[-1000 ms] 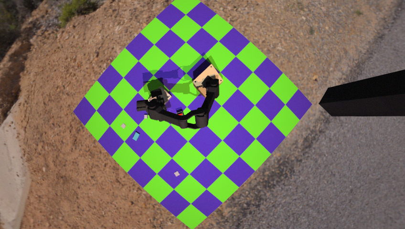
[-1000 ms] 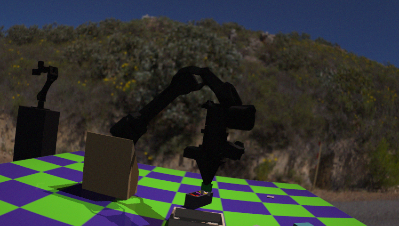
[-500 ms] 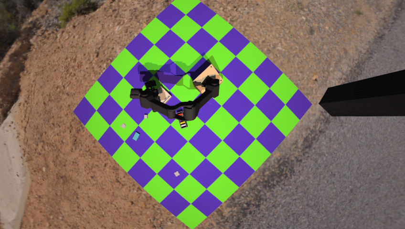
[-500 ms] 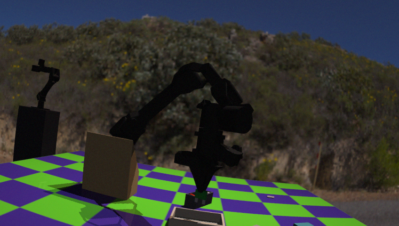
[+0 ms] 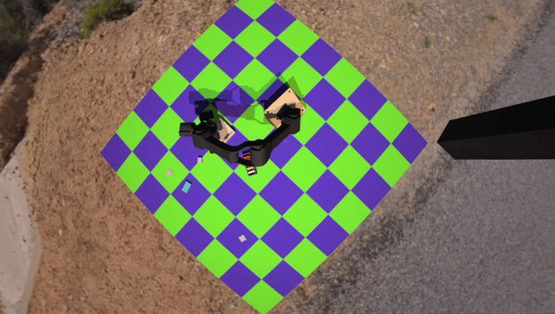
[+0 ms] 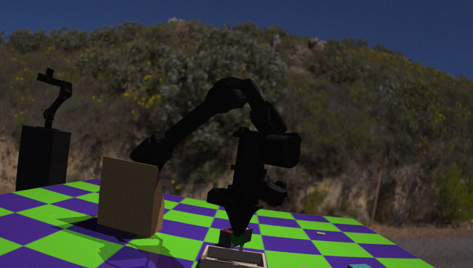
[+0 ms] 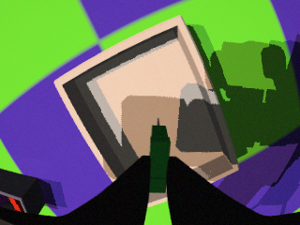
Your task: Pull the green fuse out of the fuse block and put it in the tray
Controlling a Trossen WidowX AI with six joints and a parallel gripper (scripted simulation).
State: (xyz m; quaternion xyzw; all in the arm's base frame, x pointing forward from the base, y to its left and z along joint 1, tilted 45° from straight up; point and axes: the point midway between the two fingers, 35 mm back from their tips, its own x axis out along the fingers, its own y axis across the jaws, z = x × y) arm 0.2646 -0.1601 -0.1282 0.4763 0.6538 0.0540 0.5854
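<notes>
My gripper tip is now 10 mm above the green fuse. Also, from my gripper tip: cyan block (310 mm ahead, 70 mm below, 20 mm to the left); cream tray (70 mm below).
</notes>
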